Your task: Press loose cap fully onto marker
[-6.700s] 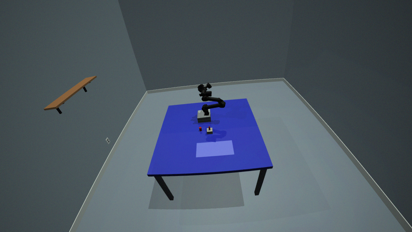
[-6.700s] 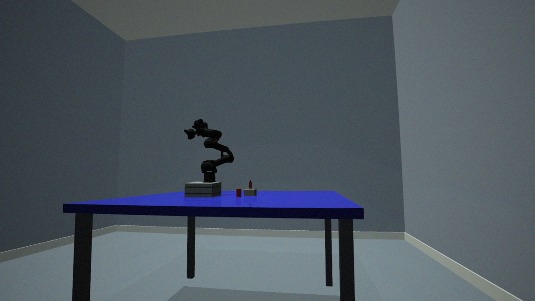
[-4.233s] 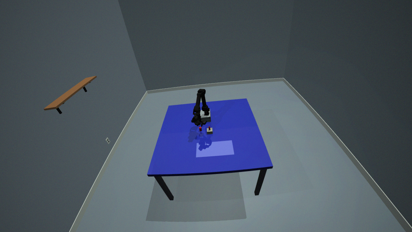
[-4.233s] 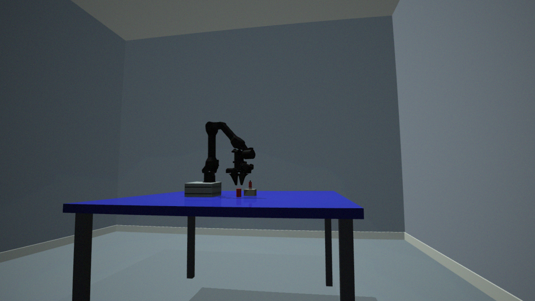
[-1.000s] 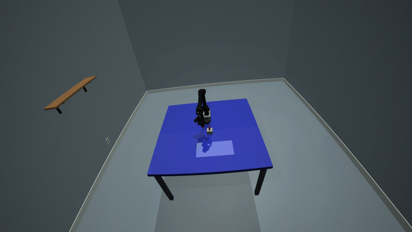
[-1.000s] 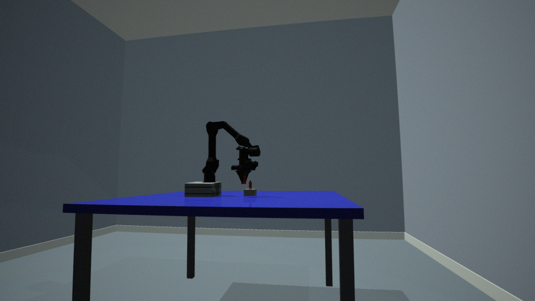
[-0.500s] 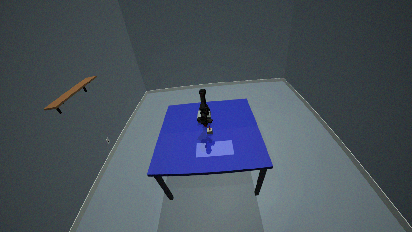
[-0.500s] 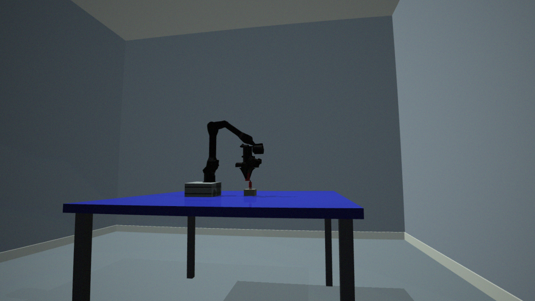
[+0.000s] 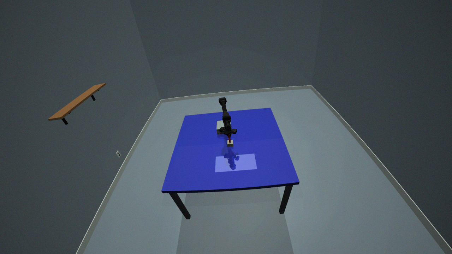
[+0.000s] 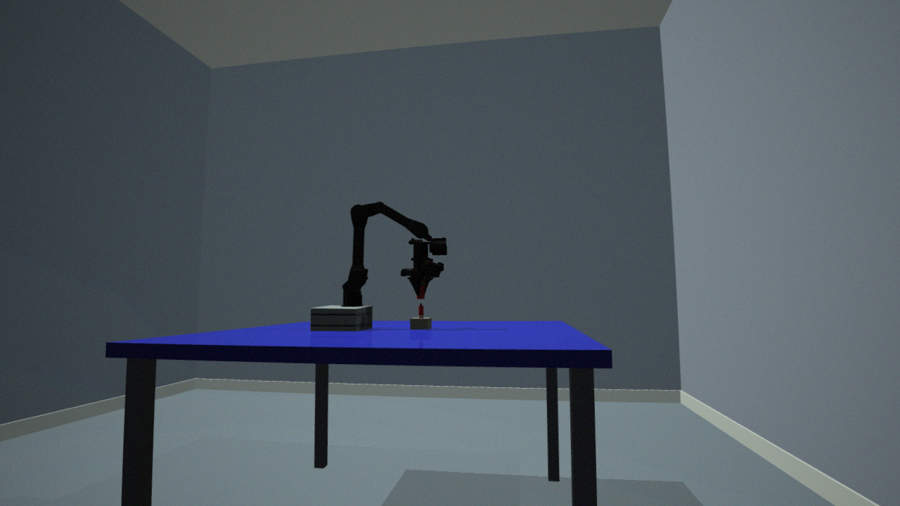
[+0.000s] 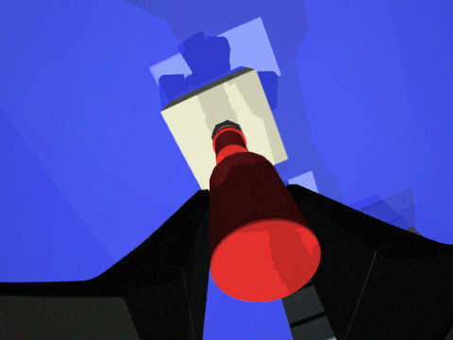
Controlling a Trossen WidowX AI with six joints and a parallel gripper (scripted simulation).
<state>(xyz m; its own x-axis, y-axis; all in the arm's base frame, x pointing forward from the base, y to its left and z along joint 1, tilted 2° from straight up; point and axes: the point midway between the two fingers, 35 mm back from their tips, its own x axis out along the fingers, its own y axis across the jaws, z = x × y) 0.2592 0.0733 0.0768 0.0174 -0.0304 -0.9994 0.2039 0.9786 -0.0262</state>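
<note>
Right now the holder block is 110 mm below my gripper tip. Also, from my gripper tip: red cap 10 mm above.
</note>
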